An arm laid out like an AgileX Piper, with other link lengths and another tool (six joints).
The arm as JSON. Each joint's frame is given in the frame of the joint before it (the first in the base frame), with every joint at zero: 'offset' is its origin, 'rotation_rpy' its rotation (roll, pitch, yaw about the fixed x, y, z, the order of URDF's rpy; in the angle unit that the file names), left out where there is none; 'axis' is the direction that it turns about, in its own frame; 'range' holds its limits. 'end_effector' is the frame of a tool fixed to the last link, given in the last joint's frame.
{
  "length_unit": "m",
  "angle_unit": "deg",
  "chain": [
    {
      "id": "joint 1",
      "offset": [
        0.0,
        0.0,
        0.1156
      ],
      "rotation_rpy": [
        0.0,
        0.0,
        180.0
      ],
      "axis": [
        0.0,
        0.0,
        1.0
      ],
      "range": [
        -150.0,
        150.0
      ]
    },
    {
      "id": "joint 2",
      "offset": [
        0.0,
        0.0,
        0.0
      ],
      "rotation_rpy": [
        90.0,
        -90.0,
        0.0
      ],
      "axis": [
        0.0,
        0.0,
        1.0
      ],
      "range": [
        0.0,
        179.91
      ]
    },
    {
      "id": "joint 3",
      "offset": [
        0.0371,
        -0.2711,
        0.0
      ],
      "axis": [
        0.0,
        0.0,
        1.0
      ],
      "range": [
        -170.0,
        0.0
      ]
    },
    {
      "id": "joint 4",
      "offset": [
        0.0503,
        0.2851,
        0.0
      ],
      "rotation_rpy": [
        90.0,
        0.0,
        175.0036
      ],
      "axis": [
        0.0,
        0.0,
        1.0
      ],
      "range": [
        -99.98,
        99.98
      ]
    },
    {
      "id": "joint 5",
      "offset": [
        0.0,
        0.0,
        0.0
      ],
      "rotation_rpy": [
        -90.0,
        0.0,
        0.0
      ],
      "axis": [
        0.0,
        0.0,
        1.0
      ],
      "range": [
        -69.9,
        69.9
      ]
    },
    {
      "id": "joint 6",
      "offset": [
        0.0,
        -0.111,
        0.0
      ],
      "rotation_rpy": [
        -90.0,
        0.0,
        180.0
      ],
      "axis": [
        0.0,
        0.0,
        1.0
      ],
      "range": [
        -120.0,
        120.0
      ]
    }
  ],
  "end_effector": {
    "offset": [
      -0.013,
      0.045,
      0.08
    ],
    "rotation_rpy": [
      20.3,
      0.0,
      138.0
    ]
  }
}
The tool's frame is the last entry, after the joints.
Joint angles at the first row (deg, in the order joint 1, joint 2, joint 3, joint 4, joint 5, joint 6):
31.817, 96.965, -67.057, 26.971, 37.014, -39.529
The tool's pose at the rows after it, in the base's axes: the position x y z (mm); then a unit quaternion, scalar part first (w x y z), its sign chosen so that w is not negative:
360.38, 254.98, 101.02, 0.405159, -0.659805, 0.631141, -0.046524
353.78, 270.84, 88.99, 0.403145, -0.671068, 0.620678, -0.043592
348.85, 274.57, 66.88, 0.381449, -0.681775, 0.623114, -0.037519
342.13, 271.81, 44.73, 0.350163, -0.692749, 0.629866, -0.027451
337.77, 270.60, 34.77, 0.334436, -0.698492, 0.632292, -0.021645
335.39, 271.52, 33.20, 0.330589, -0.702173, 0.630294, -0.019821
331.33, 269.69, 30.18, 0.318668, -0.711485, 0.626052, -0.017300
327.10, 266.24, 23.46, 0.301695, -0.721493, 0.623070, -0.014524
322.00, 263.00, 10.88, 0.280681, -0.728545, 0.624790, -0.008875
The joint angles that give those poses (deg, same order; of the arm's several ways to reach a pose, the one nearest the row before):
34.917, 97.582, -65.312, 26.174, 34.835, -38.767
37.423, 99.483, -65.271, 26.044, 32.930, -38.650
38.210, 102.350, -65.270, 26.044, 32.824, -38.650
38.211, 104.963, -65.270, 26.044, 34.355, -38.650
38.286, 106.133, -65.272, 26.043, 35.276, -38.649
38.553, 106.285, -65.270, 25.891, 35.640, -38.651
38.681, 106.486, -65.270, 25.075, 37.004, -38.650
38.681, 107.191, -65.270, 24.166, 38.462, -38.650
38.681, 108.781, -65.271, 23.882, 39.543, -38.650

